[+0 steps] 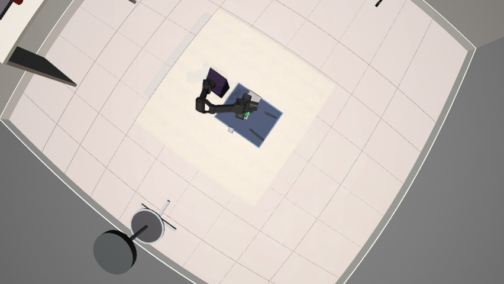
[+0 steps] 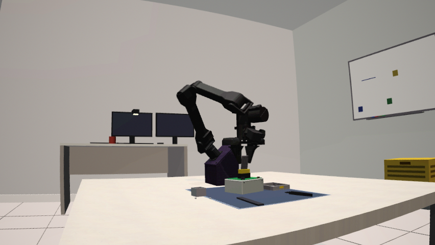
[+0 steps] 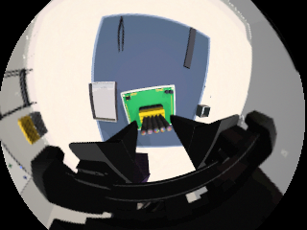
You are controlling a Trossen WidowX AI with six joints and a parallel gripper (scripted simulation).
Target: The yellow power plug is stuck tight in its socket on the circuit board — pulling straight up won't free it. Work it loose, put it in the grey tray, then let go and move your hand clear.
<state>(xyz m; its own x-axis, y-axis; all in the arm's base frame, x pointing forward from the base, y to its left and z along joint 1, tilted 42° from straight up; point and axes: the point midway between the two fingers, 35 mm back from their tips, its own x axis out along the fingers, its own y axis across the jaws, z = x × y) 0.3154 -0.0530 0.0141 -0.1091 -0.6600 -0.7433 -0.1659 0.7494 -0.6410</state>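
Right now my gripper tip is 3 cm above the yellow power plug. Round my gripper tip: grey tray 1 cm ahead, 14 cm to the left, 11 cm below; blue mat 5 cm ahead, 1 cm to the right, 11 cm below.
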